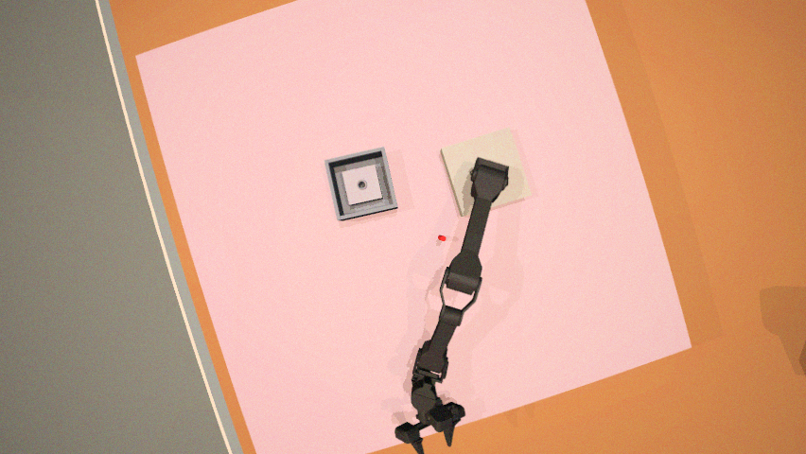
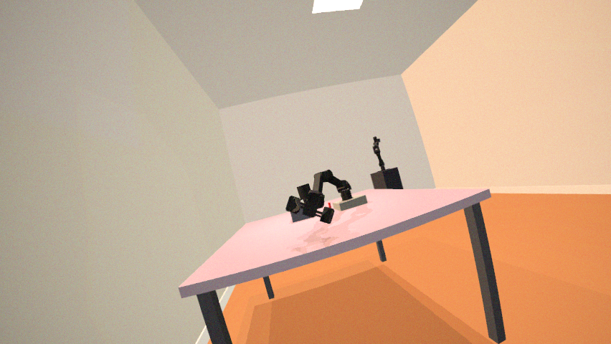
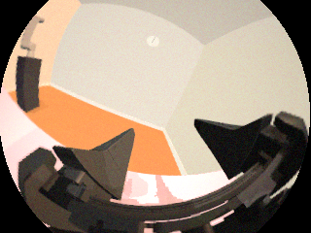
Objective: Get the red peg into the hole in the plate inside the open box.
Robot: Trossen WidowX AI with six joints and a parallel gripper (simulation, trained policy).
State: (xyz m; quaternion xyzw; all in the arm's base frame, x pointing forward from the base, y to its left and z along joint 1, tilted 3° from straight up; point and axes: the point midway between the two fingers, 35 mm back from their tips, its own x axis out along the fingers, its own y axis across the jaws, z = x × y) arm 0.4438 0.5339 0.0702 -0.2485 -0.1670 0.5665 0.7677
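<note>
Now: the red peg 280 mm behind my gripper tip, 470 mm to the right of it and 90 mm below it. Also, from my gripper tip: grey box (160 mm behind, 700 mm to the right, 100 mm below); plate (160 mm behind, 700 mm to the right, 80 mm below).
</note>
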